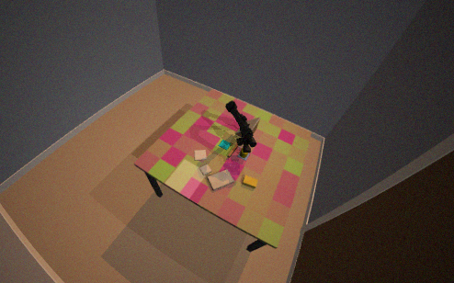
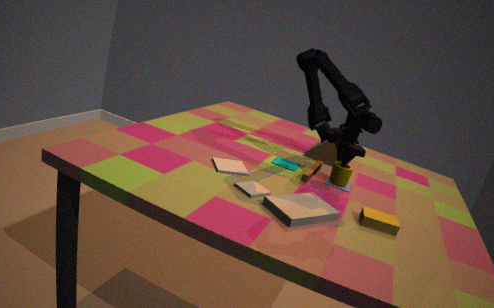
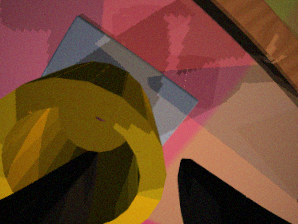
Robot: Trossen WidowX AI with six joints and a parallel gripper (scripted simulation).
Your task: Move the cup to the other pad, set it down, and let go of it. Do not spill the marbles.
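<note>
Right now the yellow cup is 2 cm below my gripper tip, 2 cm ahead of it and 1 cm to the left of it. Round my gripper tip: grey-blue pad (7 cm below, 2 cm ahead, 1 cm to the left); orange-brown block (9 cm to the right, 6 cm below); cyan pad (19 cm to the right, 7 cm below, 1 cm behind).
</note>
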